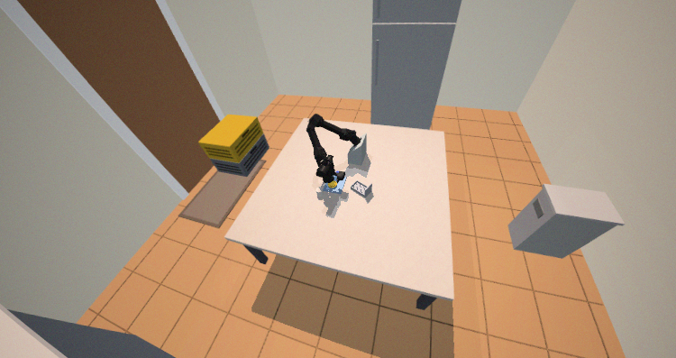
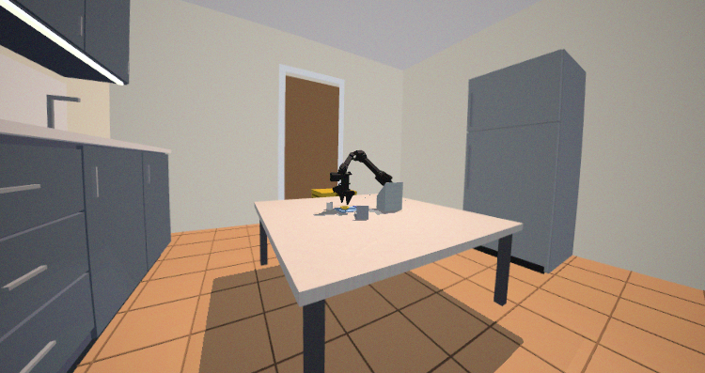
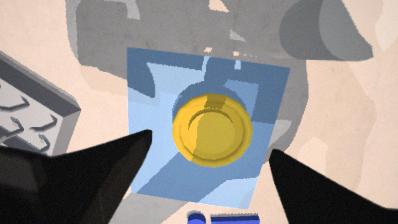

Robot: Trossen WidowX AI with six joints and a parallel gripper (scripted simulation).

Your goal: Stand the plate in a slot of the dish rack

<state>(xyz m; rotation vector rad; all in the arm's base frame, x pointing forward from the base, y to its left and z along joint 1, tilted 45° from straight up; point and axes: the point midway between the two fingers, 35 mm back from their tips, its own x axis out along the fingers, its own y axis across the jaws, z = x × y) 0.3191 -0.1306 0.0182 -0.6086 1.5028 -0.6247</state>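
Right now the yellow plate is 30 mm below my gripper tip. Also, from my gripper tip: grey dish rack (200 mm to the left, 20 mm below, 20 mm behind); light blue mat (40 mm below, 20 mm behind, 10 mm to the left).
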